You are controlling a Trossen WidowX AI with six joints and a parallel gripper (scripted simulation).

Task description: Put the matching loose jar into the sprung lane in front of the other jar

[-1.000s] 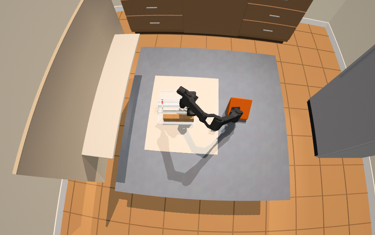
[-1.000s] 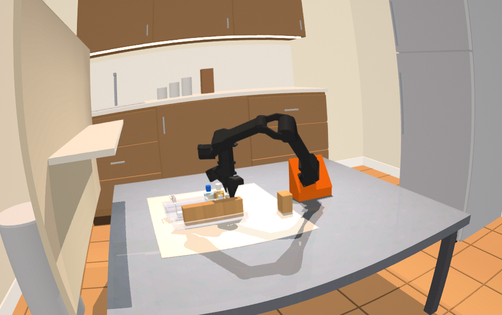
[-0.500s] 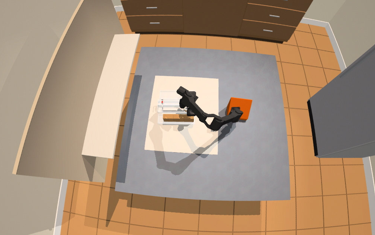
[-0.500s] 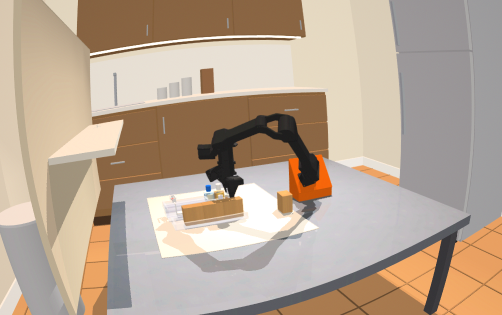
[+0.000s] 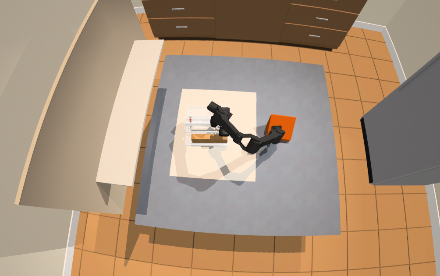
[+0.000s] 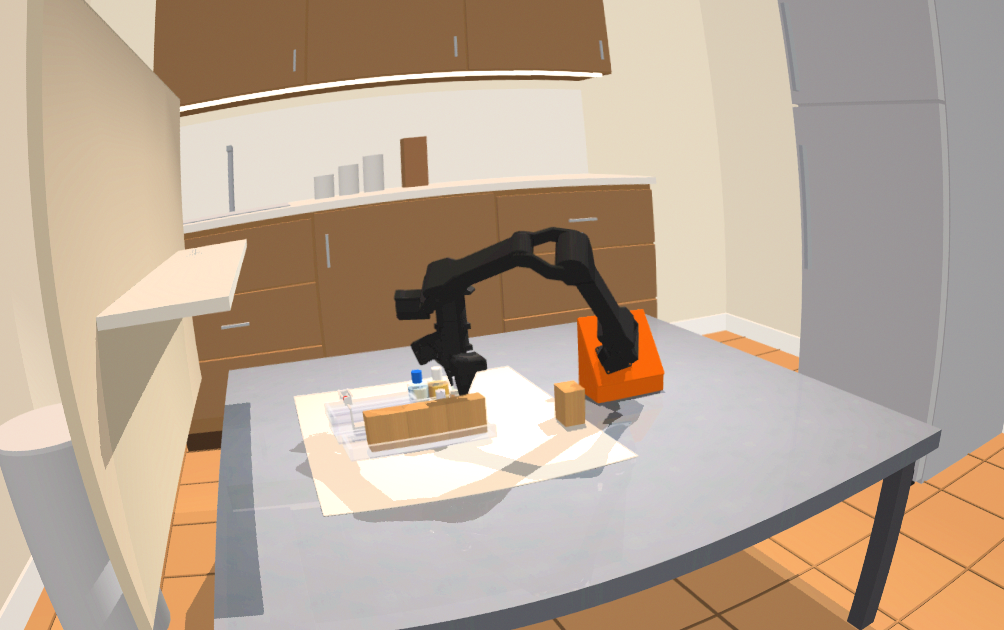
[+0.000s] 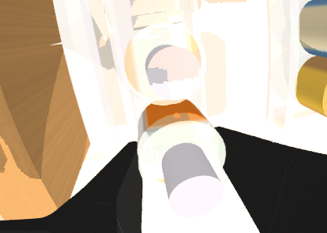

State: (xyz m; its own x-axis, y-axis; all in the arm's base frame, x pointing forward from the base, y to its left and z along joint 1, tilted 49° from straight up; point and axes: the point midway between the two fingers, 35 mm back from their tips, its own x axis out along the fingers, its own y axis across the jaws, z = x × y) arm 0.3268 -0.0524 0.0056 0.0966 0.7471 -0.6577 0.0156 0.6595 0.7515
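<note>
Now: the sprung lane 15 cm ahead of my gripper tip, 3 cm to the right of it and 3 cm below it. Round my gripper tip: brown box: 18 cm behind, 12 cm to the left, 1 cm below; wall shelf: 51 cm ahead, 32 cm above, 1 cm to the right; red mark: 22 cm ahead, 4 cm to the right, 2 cm above.
</note>
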